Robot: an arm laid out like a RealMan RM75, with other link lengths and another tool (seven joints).
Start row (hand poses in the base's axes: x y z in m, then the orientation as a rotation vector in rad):
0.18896, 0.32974, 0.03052, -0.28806, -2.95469, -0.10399
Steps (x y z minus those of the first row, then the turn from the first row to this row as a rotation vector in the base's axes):
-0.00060, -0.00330, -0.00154, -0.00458, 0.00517, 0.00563
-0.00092, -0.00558, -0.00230, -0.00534, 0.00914, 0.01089
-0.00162, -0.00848, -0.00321, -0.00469, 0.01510, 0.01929
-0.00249, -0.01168, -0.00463, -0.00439, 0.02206, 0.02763
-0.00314, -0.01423, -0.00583, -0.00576, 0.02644, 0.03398
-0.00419, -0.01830, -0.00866, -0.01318, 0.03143, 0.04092
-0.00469, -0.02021, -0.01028, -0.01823, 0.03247, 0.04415
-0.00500, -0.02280, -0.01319, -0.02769, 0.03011, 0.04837
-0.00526, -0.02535, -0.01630, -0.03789, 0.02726, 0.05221
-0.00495, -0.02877, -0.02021, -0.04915, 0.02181, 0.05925
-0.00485, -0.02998, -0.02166, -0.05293, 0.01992, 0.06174
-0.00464, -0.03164, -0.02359, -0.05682, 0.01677, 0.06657
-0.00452, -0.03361, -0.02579, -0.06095, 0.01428, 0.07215
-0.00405, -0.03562, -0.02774, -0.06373, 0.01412, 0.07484
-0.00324, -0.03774, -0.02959, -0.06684, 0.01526, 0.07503
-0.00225, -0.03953, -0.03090, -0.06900, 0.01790, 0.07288
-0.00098, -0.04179, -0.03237, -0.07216, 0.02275, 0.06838
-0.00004, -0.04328, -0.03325, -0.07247, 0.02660, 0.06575
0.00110, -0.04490, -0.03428, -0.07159, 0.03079, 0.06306
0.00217, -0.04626, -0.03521, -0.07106, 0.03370, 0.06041
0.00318, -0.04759, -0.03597, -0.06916, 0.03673, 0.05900
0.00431, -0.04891, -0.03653, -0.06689, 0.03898, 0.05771
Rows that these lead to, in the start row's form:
0.18836, 0.32644, 0.02898, -0.28019, -2.95081, -0.09562
0.18804, 0.32416, 0.02822, -0.27240, -2.94754, -0.09315
0.18734, 0.32126, 0.02731, -0.25976, -2.94241, -0.09201
0.18647, 0.31806, 0.02589, -0.24727, -2.93628, -0.09020
0.18582, 0.31551, 0.02469, -0.23803, -2.93270, -0.08664
0.18477, 0.31144, 0.02186, -0.22872, -2.92930, -0.07407
0.18427, 0.30953, 0.02024, -0.22463, -2.92915, -0.06610
0.18396, 0.30694, 0.01733, -0.21970, -2.93296, -0.05210
0.18370, 0.30439, 0.01422, -0.21542, -2.93722, -0.03711
0.18401, 0.30097, 0.01031, -0.20657, -2.94434, -0.02052
0.18411, 0.29976, 0.00886, -0.20340, -2.94678, -0.01492
0.18432, 0.29810, 0.00693, -0.19680, -2.95062, -0.00905
0.18444, 0.29613, 0.00473, -0.18909, -2.95385, -0.00261
0.18491, 0.29412, 0.00278, -0.18547, -2.95443, 0.00181
0.18572, 0.29200, 0.00093, -0.18559, -2.95359, 0.00657
0.18671, 0.29021, -0.00038, -0.18903, -2.95101, 0.00985
0.18798, 0.28795, -0.00185, -0.19605, -2.94617, 0.01461
0.18892, 0.28646, -0.00273, -0.19994, -2.94218, 0.01526
0.19006, 0.28484, -0.00376, -0.20376, -2.93775, 0.01421
0.19113, 0.28348, -0.00469, -0.20756, -2.93462, 0.01350
0.19214, 0.28215, -0.00545, -0.20935, -2.93134, 0.01096
0.19327, 0.28083, -0.00601, -0.21093, -2.92880, 0.00779

